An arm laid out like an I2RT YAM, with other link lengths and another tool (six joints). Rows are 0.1 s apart.
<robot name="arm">
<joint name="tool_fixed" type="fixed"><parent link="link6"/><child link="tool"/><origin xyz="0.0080 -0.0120 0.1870" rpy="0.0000 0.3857 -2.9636"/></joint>
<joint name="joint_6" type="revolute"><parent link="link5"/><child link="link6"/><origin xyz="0.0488 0.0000 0.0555" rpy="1.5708 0.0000 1.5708"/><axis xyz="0 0 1"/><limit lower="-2.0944" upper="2.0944"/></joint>
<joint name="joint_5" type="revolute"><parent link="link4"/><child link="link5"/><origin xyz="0.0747 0.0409 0.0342" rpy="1.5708 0.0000 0.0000"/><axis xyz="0 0 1"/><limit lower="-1.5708" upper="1.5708"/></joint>
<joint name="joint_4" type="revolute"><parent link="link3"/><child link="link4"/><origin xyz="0.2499 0.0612 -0.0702"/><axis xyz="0 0 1"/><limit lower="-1.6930" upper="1.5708"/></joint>
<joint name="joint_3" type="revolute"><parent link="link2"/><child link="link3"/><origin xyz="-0.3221 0.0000 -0.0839" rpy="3.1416 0.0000 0.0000"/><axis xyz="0 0 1"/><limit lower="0.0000" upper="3.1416"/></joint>
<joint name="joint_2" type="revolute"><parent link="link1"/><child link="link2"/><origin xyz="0.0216 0.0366 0.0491" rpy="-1.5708 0.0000 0.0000"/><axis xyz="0 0 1"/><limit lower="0.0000" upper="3.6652"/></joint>
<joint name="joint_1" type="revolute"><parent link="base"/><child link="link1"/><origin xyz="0.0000 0.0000 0.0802"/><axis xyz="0 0 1"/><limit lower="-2.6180" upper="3.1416"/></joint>
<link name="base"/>
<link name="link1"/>
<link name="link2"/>
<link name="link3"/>
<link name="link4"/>
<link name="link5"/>
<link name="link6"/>
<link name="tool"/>
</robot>
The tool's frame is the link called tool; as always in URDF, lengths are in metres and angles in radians.
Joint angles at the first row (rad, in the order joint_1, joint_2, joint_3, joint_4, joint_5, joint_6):
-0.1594 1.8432 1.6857 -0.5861 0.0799 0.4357
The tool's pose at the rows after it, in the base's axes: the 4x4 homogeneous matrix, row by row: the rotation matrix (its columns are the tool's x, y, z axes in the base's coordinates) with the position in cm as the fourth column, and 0 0 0 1 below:
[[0.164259, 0.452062, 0.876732, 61.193], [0.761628, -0.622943, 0.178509, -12.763], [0.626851, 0.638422, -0.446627, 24.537], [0, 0, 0, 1]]
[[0.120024, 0.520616, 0.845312, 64.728], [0.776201, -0.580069, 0.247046, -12.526], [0.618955, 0.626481, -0.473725, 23.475], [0, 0, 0, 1]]
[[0.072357, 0.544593, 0.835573, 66.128], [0.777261, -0.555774, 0.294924, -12.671], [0.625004, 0.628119, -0.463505, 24.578], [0, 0, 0, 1]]
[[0.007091, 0.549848, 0.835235, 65.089], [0.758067, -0.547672, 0.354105, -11.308], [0.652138, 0.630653, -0.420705, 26.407], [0, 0, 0, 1]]
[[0.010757, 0.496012, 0.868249, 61.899], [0.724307, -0.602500, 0.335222, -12.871], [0.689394, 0.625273, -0.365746, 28.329], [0, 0, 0, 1]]
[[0.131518, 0.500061, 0.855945, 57.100], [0.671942, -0.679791, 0.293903, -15.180], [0.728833, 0.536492, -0.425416, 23.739], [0, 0, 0, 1]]
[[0.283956, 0.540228, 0.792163, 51.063], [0.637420, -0.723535, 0.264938, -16.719], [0.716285, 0.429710, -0.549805, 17.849], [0, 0, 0, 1]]
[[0.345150, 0.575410, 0.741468, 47.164], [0.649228, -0.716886, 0.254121, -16.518], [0.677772, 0.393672, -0.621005, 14.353], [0, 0, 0, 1]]
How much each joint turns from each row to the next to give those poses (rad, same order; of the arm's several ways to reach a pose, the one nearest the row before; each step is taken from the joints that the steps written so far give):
-0.0124 0.0924 0.0950 0.0339 -0.0889 -0.0474
-0.0107 0.1457 0.2083 -0.0945 -0.0630 -0.0689
-0.0199 0.0617 0.1385 -0.0725 -0.0598 -0.0432
-0.0092 -0.0640 -0.0655 0.0303 -0.0736 -0.0108
-0.0489 -0.1286 -0.1640 0.0766 -0.0400 0.0442
-0.0630 -0.0818 -0.2080 0.0278 -0.0123 0.0385
-0.0553 -0.0492 -0.1644 -0.0520 0.0182 -0.0182
-0.0093 -0.0474 -0.1398 0.0105 0.0354 -0.0352

